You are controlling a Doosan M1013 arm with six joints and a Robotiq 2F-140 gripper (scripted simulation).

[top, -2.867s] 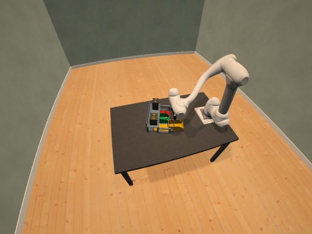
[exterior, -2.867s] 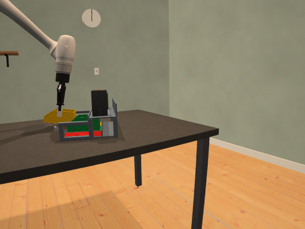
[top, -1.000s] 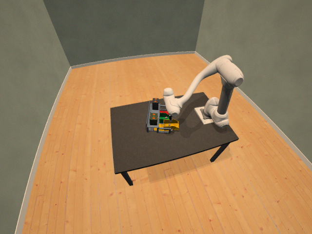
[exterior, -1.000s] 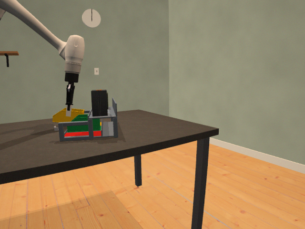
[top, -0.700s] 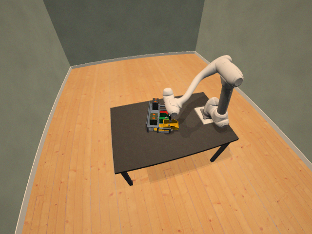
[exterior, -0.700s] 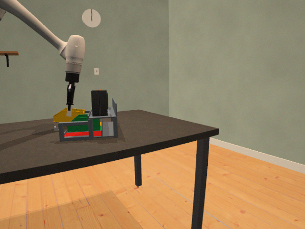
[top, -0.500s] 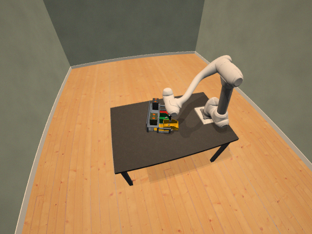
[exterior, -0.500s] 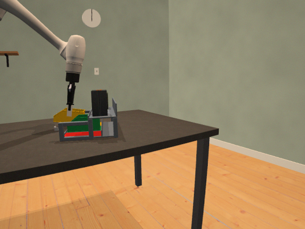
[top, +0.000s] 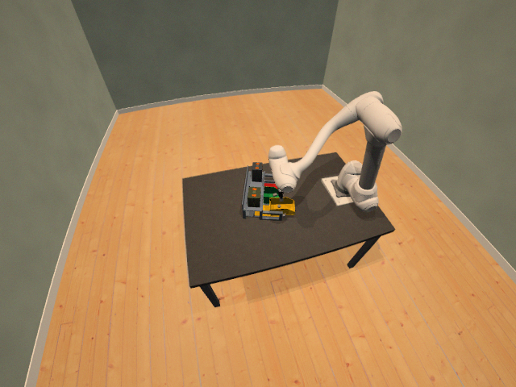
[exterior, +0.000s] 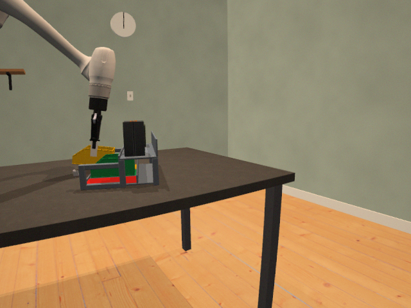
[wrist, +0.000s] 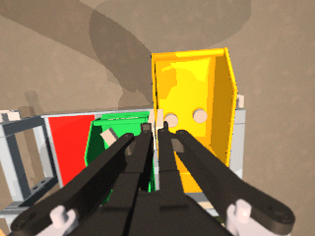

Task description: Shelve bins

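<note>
The yellow bin lies 50 mm to the left of my hand and 40 mm below it. The rest, counted from my hand: green bin: 80 mm to the right, 80 mm ahead, 60 mm below.
</note>
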